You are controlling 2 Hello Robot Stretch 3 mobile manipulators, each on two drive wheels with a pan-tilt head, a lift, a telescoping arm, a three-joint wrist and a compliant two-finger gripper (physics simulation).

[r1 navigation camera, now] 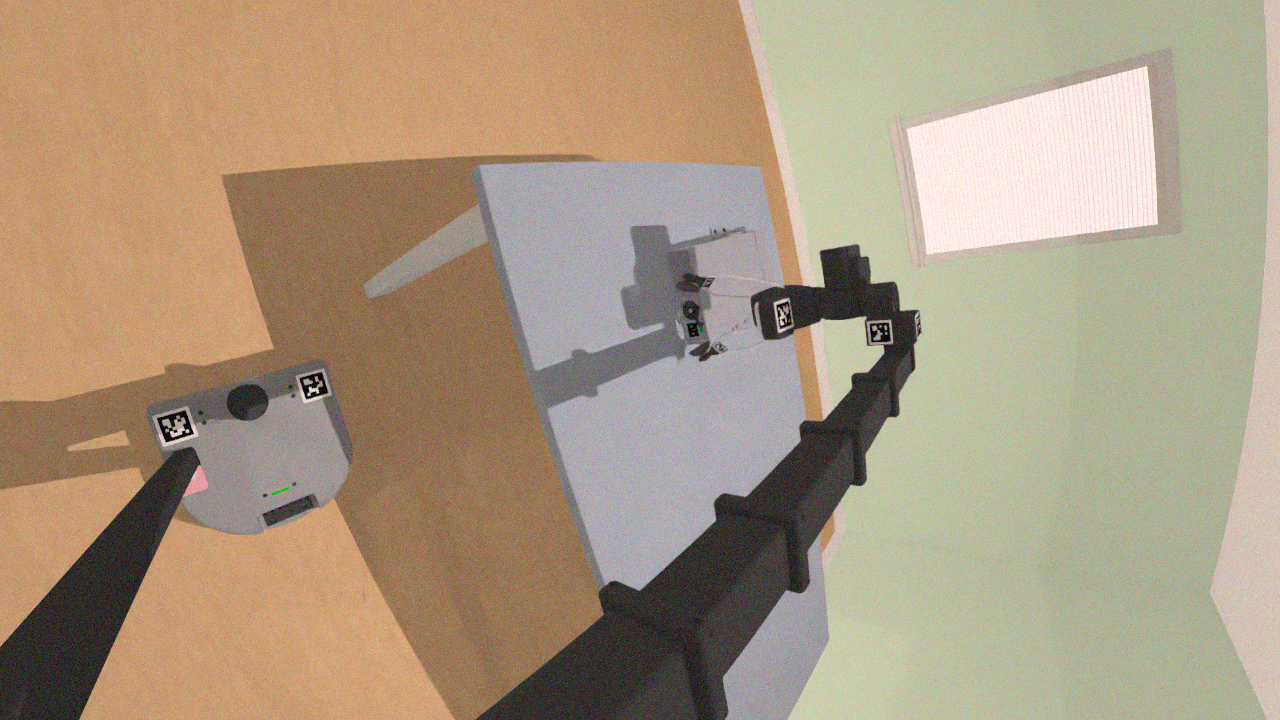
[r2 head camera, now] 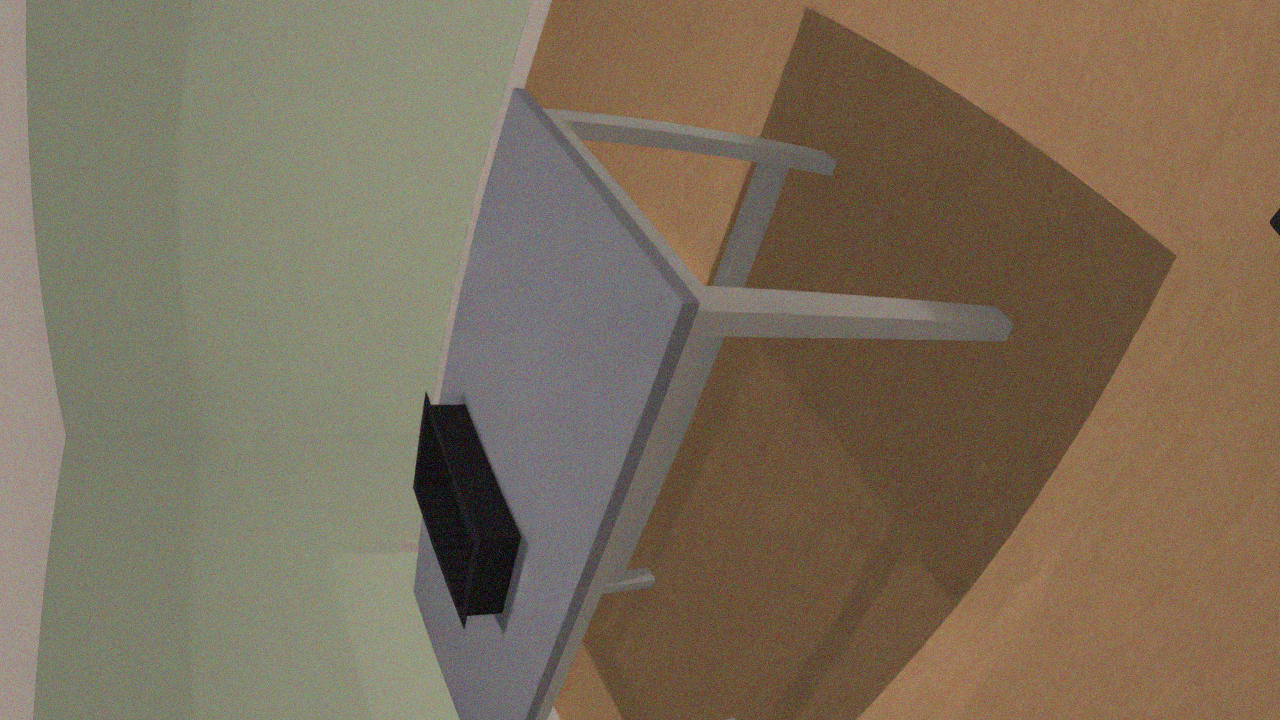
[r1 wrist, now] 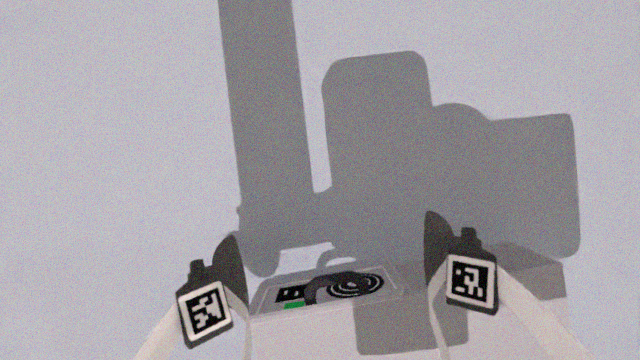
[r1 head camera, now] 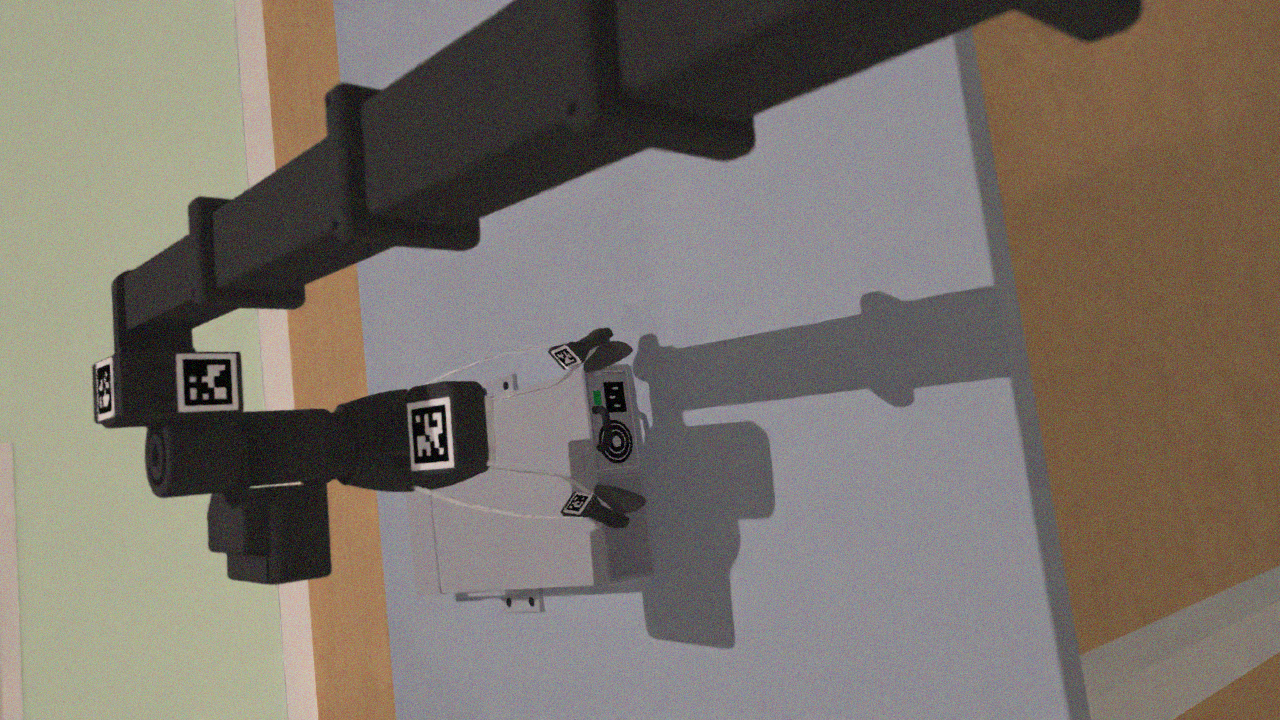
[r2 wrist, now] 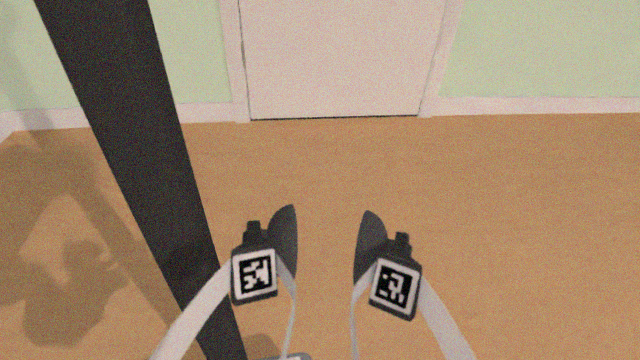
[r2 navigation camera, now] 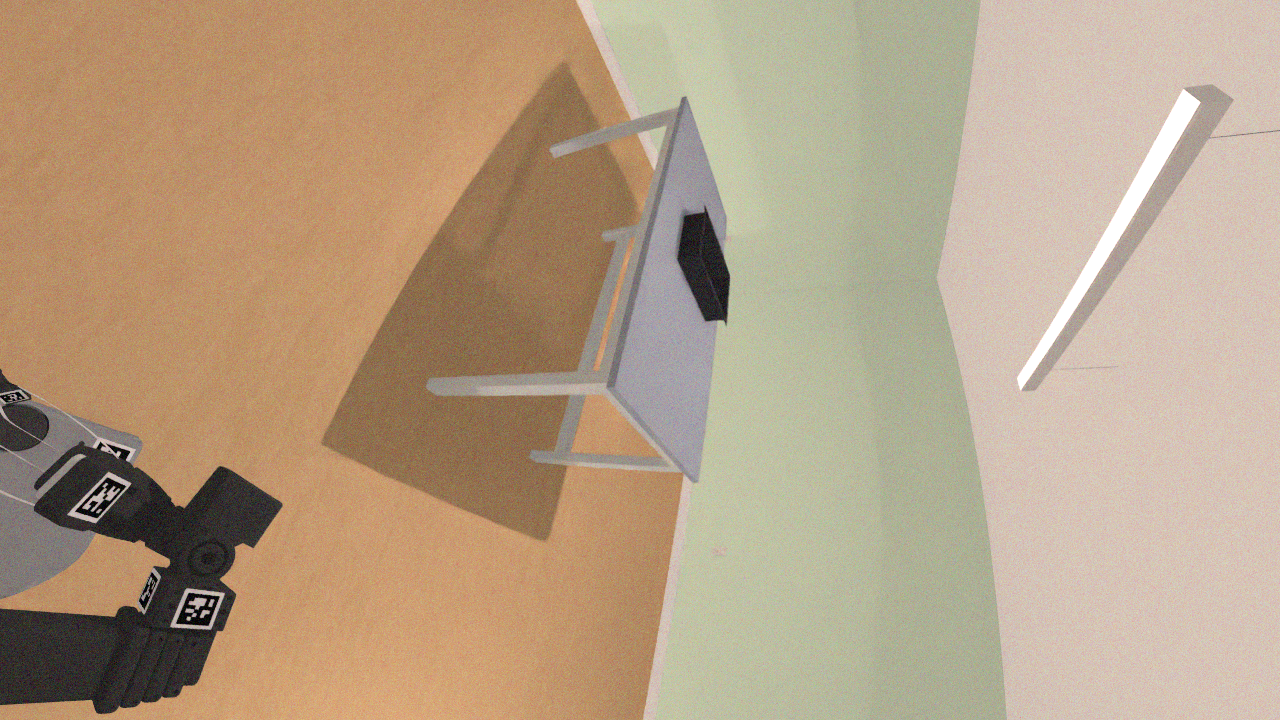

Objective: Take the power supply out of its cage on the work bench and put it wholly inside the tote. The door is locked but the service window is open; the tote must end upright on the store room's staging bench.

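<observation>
The power supply (r1 head camera: 614, 396) (r1 navigation camera: 691, 313) (r1 wrist: 267, 300) shows its end panel with socket, green switch, round fan grille and dark handle. It sits at the pale grey cage (r1 head camera: 519, 546) (r1 navigation camera: 733, 259) on the blue-grey work bench (r1 head camera: 850, 537) (r1 navigation camera: 581, 214) (r1 wrist: 100, 100). r1's gripper (r1 head camera: 614, 428) (r1 navigation camera: 698, 317) (r1 wrist: 335, 256) is open, its fingers wide apart above and to both sides of the panel. The black tote (r2 head camera: 492, 528) (r2 navigation camera: 693, 259) stands upright on the staging bench (r2 head camera: 572, 313) (r2 navigation camera: 653, 358). r2's gripper (r2 wrist: 325, 242) is open and empty, away from that bench.
r1's extended arm (r1 head camera: 483, 134) (r1 navigation camera: 760, 528) crosses above the work bench. r1's base (r1 navigation camera: 295, 456) stands beside it. A bright window (r1 navigation camera: 1029, 161) is in the wall beyond. A shut white door (r2 wrist: 340, 60) and r2's dark mast (r2 wrist: 140, 150) show in the r2 wrist view.
</observation>
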